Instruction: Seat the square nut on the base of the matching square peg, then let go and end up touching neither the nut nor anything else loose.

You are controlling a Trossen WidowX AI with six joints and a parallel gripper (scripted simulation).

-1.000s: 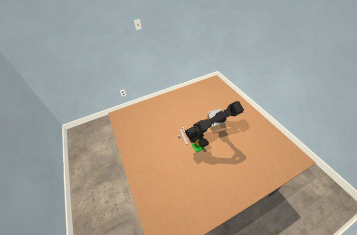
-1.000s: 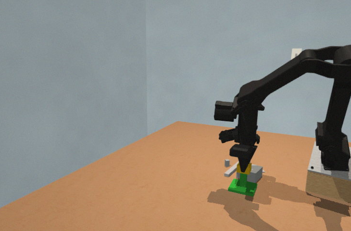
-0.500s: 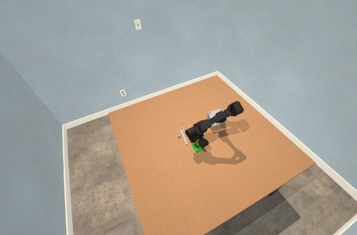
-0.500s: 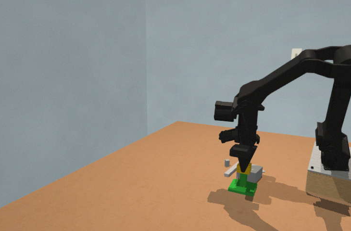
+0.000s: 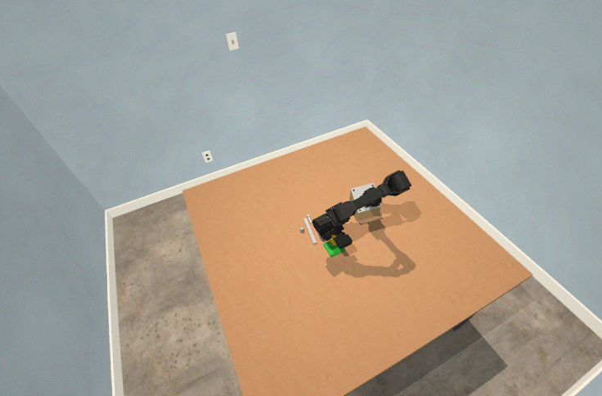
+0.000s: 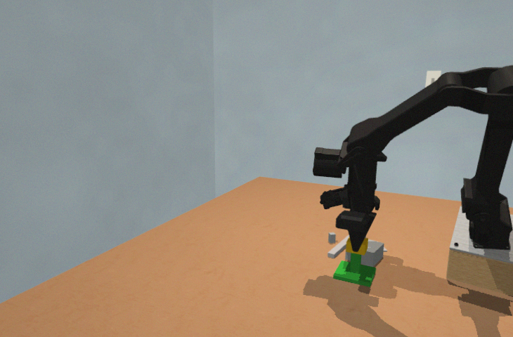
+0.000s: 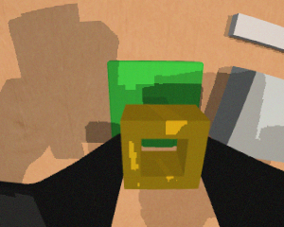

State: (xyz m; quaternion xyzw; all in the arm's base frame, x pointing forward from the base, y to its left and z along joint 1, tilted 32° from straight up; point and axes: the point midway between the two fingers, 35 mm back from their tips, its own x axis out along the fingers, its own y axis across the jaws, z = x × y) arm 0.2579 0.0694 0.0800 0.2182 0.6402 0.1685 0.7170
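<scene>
Now: hand 100 mm to the left of the grey block, 80 mm above it and 10 mm past it. From my hand the other things lie so: small grey cube (160 mm to the right, 90 mm below, 90 mm ahead); then grey bar (140 mm to the right, 100 mm below, 50 mm ahead).
</scene>
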